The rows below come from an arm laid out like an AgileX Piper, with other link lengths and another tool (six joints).
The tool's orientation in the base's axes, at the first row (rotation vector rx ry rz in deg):
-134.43, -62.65, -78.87
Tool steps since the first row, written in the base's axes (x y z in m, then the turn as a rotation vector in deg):
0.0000, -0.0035, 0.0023, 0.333, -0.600, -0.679
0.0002, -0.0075, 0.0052, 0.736, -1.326, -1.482
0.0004, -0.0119, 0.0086, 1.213, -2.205, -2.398
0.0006, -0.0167, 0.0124, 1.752, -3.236, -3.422
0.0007, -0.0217, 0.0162, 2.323, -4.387, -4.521
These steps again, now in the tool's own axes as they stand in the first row. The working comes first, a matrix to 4 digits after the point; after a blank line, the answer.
The tool's axes in the first row as the columns of a matrix, in the base's axes (used below as rounded here):
0.2888, 0.6882, 0.6656
0.4926, -0.7029, 0.5131
0.8209, 0.1797, -0.5420

0.0002, 0.0029, -0.0030, -0.757, 0.529, 0.282
0.0006, 0.0063, -0.0065, -1.657, 1.172, 0.613
0.0013, 0.0102, -0.0105, -2.704, 1.954, 0.976
0.0021, 0.0144, -0.0149, -3.897, 2.865, 1.360
0.0028, 0.0186, -0.0194, -5.201, 3.870, 1.746

